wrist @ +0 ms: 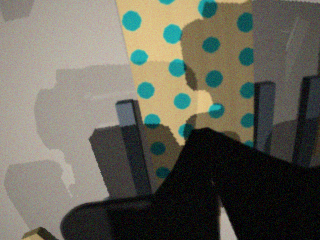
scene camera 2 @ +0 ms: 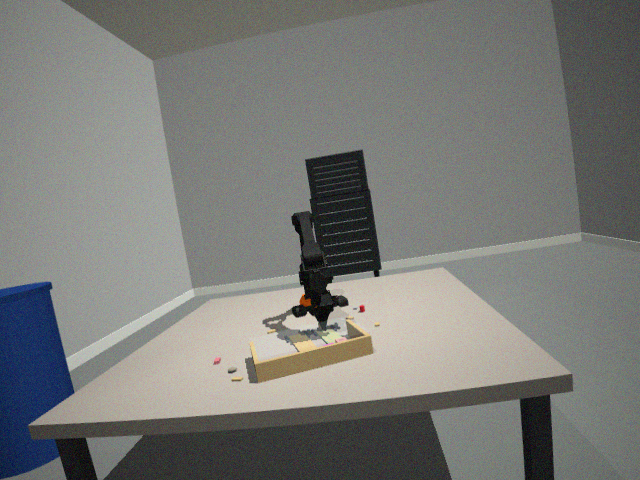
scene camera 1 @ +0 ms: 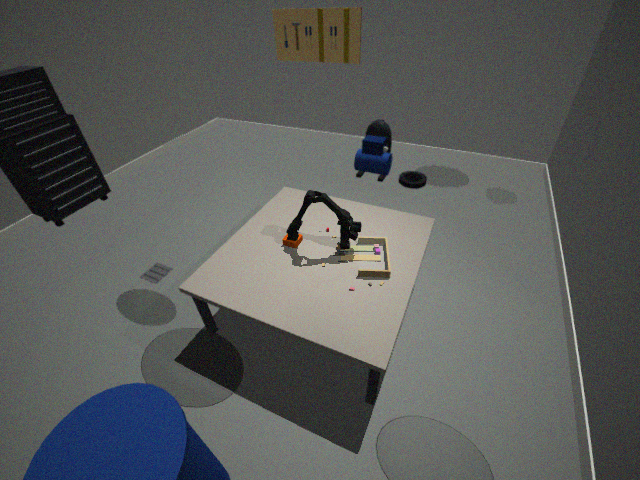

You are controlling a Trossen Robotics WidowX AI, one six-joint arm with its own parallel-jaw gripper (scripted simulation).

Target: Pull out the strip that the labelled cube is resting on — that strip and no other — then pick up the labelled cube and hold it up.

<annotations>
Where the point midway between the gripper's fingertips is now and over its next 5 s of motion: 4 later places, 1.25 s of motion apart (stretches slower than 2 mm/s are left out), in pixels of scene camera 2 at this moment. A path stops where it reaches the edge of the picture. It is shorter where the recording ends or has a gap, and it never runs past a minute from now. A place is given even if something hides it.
My gripper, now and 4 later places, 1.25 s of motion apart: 324,330; 320,326; 316,323; 313,319; 311,311
</annotations>
